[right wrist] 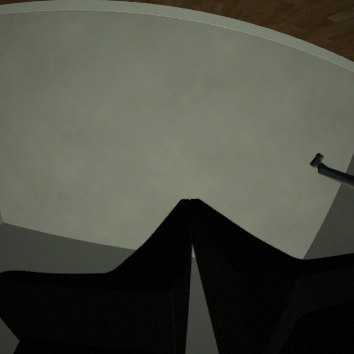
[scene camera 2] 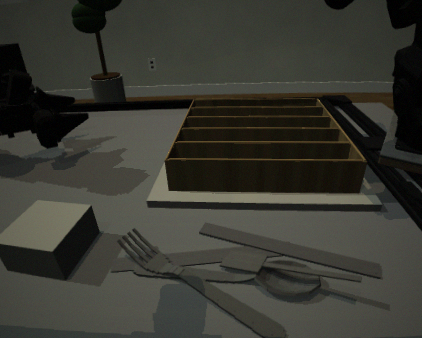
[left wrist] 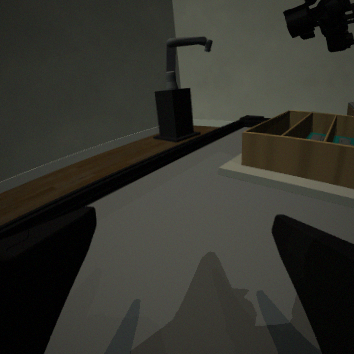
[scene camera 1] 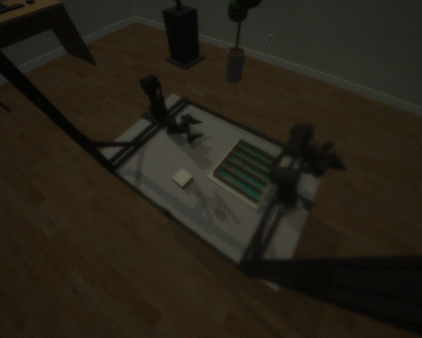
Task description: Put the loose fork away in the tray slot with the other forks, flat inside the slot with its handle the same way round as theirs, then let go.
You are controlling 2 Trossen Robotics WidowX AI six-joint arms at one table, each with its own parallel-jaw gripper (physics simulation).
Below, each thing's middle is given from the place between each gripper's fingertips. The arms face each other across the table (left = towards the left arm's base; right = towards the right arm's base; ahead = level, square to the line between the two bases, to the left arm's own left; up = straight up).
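Positions from my left hand: the pale block (scene camera 2: pixel 51 237) is 130 mm to the right, 320 mm behind and 60 mm below; the wooden tray (scene camera 2: pixel 279 145) is 370 mm to the right, 40 mm behind and 50 mm below.
Positions from my right hand: the wooden tray is 34 cm to the left, 7 cm behind and 27 cm below; the pale block is 58 cm to the left, 35 cm behind and 28 cm below.
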